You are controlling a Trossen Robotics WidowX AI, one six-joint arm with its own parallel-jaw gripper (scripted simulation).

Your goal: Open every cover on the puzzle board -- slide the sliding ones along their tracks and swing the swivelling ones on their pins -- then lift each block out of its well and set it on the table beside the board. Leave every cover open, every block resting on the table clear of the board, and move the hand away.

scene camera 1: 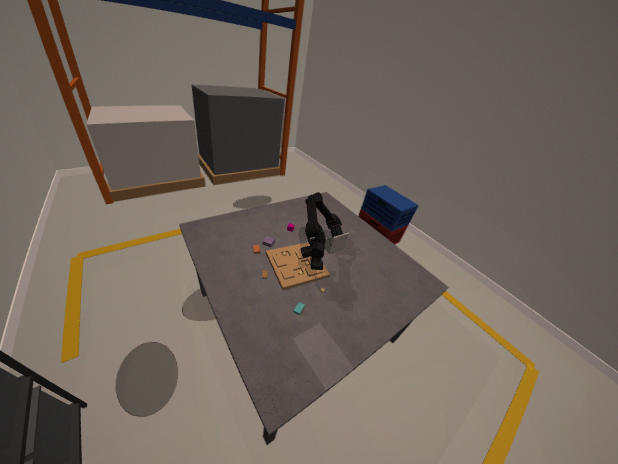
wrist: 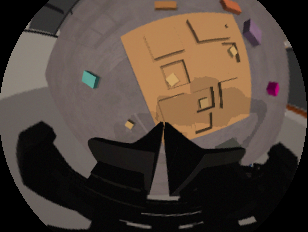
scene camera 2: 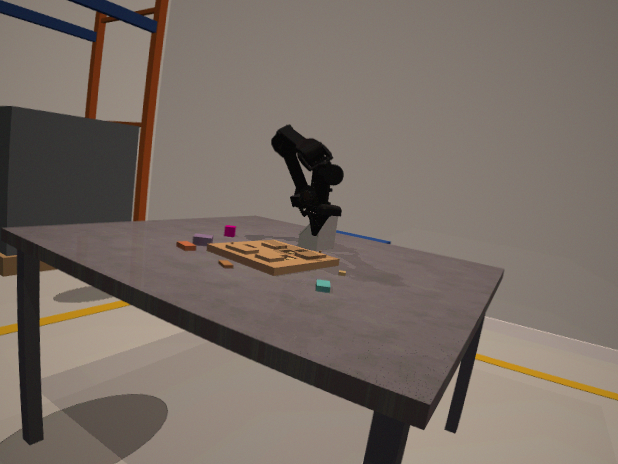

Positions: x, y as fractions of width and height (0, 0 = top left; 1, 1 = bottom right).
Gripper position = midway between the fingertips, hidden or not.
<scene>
My gripper (scene camera 2: 0.51, 0.51) is shut and holds nothing. I also see a tan puzzle board (scene camera 2: 0.48, 0.57).
My gripper is seen too in the wrist view (wrist: 0.53, 0.54). The tan puzzle board is seen too in scene camera 1 (scene camera 1: 0.47, 0.56) and in the wrist view (wrist: 0.64, 0.30).
</scene>
